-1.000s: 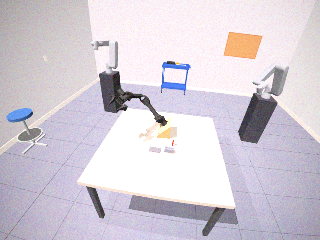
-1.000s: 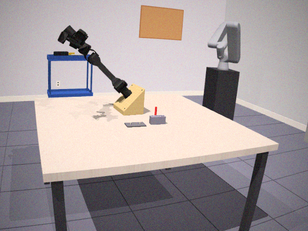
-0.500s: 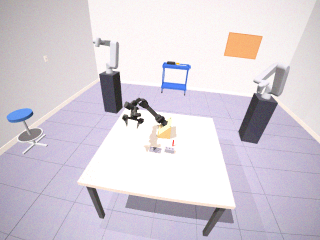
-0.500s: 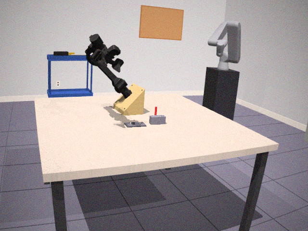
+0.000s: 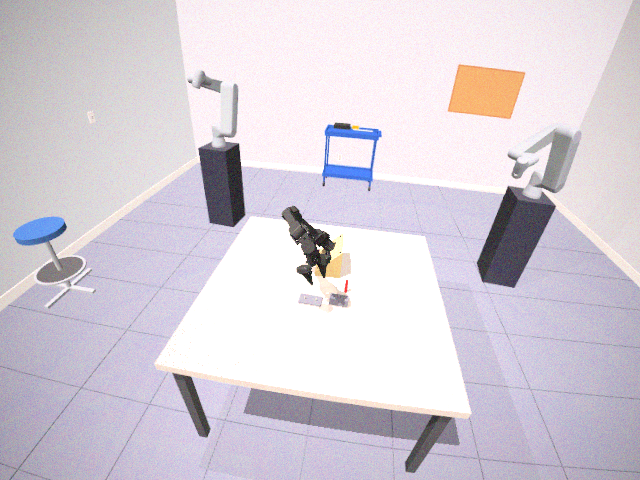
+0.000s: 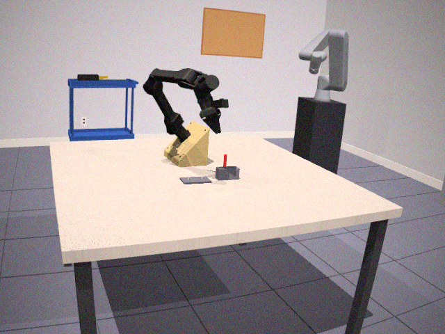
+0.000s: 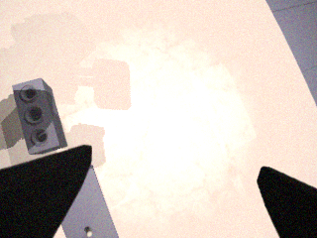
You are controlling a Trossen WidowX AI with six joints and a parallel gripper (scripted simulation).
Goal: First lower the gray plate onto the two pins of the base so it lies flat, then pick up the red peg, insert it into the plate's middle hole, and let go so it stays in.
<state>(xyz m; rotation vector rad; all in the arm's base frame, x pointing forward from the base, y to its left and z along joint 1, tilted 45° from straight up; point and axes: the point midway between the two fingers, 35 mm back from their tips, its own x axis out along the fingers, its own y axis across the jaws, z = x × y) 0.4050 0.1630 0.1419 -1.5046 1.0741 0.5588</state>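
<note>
Right now my gripper tip is 19 cm above the gray plate, 12 cm past it and 9 cm to the right of it. From my gripper tip the other things lie so: red peg 22 cm behind, 19 cm below, 11 cm to the left; then dark base 22 cm below, 10 cm behind, 6 cm to the right.
</note>
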